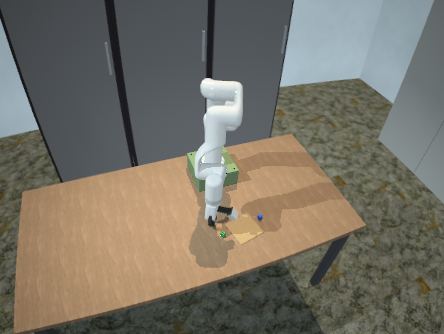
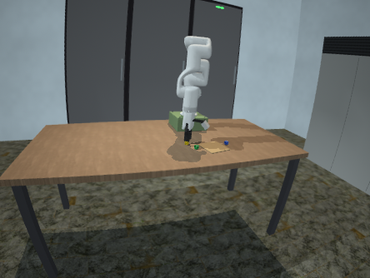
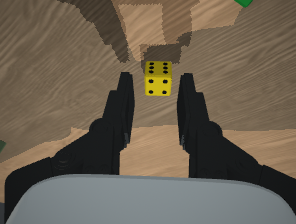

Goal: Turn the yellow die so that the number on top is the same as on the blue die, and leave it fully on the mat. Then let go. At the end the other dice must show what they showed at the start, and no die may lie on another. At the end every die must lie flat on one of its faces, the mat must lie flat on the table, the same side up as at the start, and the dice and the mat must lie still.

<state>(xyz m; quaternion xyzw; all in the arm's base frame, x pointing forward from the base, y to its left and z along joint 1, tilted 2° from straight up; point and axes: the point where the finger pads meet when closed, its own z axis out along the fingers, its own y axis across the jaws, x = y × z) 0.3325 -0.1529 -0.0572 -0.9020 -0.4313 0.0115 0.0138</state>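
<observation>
My hand is 40 mm above the yellow die. Round my hand: blue die 240 mm to the left, 60 mm ahead, 40 mm below; tan mat 140 mm to the left, 80 mm ahead, 40 mm below; green die 70 mm ahead, 40 mm below, 20 mm to the left.
</observation>
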